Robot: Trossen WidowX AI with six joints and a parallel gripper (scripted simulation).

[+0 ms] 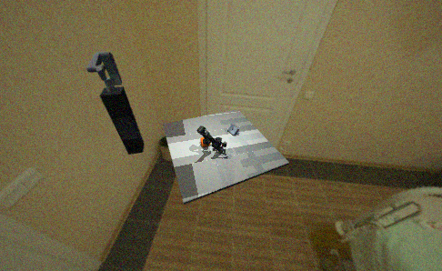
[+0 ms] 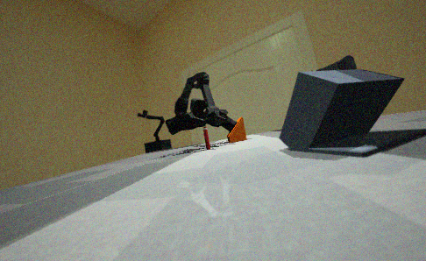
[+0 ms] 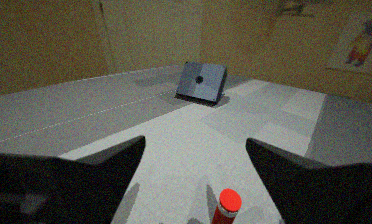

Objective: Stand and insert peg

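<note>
Now: gripper tip 1 cm past the red peg, 5 cm to the left of it and 4 cm above it. Round my gripper tip: sloped panel 24 cm ahead, 21 cm to the left, 5 cm below.
</note>
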